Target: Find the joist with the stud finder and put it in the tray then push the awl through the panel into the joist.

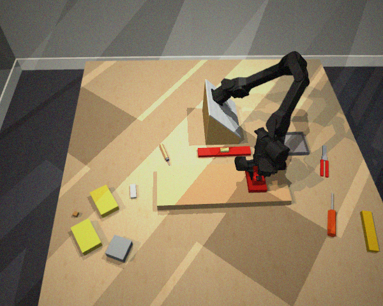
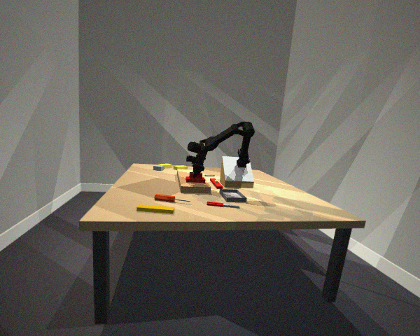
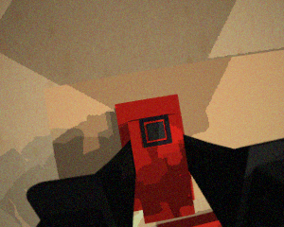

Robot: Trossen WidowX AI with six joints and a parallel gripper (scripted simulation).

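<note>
The grey tray lies 200 mm to the left of my gripper tip, 200 mm behind it and 50 mm below it. From my gripper tip the other things lie so: red stud finder: 20 mm above; then square indicator: 30 mm above, 10 mm ahead; then red level: 180 mm behind, 90 mm to the right, 50 mm below.
</note>
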